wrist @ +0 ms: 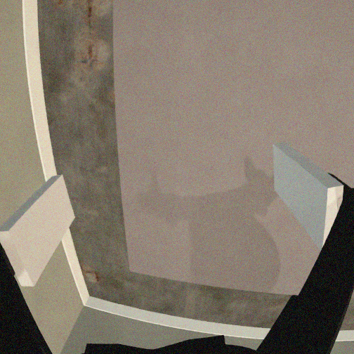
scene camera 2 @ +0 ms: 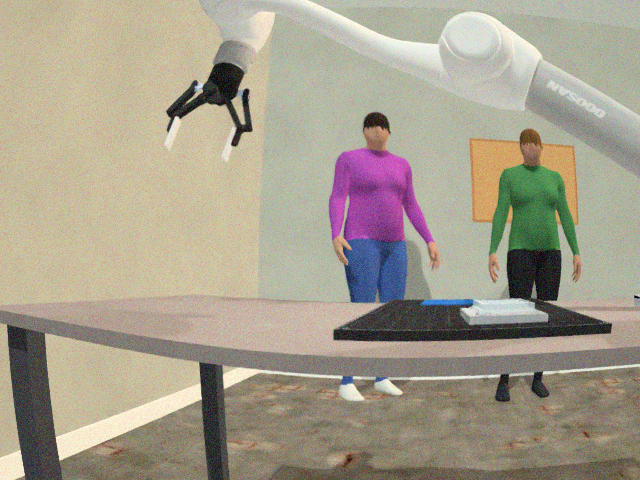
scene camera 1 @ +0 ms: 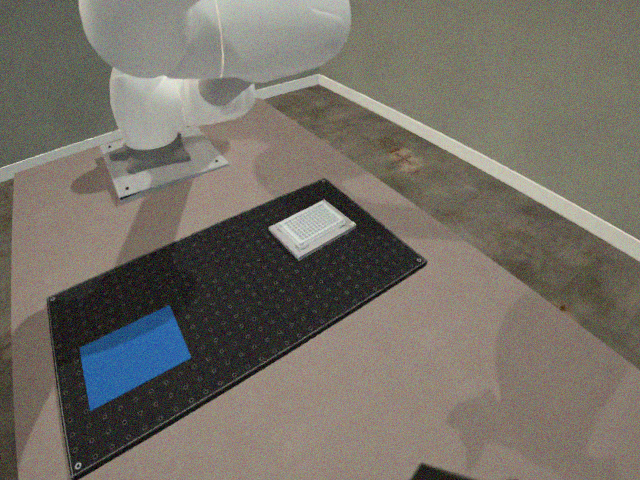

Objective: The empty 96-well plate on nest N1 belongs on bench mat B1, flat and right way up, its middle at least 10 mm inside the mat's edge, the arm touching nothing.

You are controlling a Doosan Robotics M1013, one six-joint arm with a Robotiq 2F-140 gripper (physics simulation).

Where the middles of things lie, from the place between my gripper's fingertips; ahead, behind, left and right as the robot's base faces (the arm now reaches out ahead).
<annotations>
The blue bench mat B1 (scene camera 1: 117, 363) is 48 cm behind my hand, 27 cm to the right of it and 29 cm below it. Round my hand: white 96-well plate (scene camera 1: 317, 221): 61 cm behind, 14 cm to the left, 28 cm below; then nest N1 (scene camera 1: 332, 236): 61 cm behind, 14 cm to the left, 29 cm below.
</annotations>
